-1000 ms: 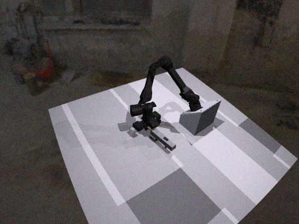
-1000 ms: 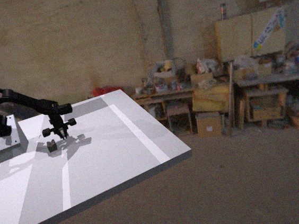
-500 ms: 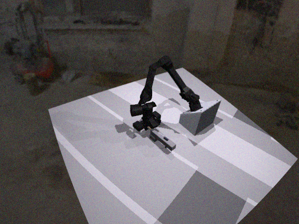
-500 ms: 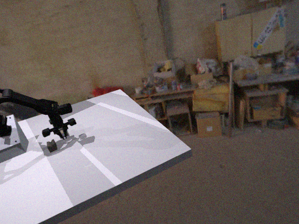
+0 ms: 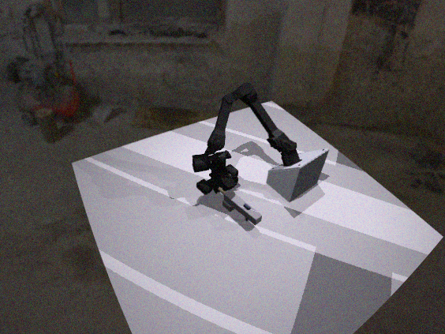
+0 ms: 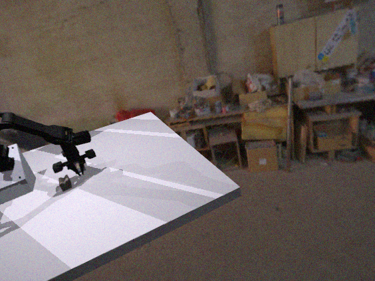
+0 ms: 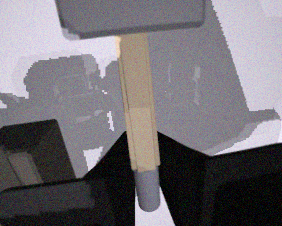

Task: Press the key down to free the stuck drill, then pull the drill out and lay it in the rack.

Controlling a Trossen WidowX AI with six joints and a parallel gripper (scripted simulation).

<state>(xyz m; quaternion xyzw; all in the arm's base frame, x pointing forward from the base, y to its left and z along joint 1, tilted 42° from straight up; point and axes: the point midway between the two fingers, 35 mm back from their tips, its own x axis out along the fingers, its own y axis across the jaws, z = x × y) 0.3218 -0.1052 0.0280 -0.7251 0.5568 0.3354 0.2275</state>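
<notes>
Now: the drill 10 mm behind my gripper tip, 40 mm to the left of it and 40 mm above it. Also, from my gripper tip: grey housing (30 mm behind, 140 mm to the left, 30 mm above); blue key (40 mm behind, 170 mm to the left, 40 mm above); rack (70 mm behind, 40 mm to the right, 10 mm above).
</notes>
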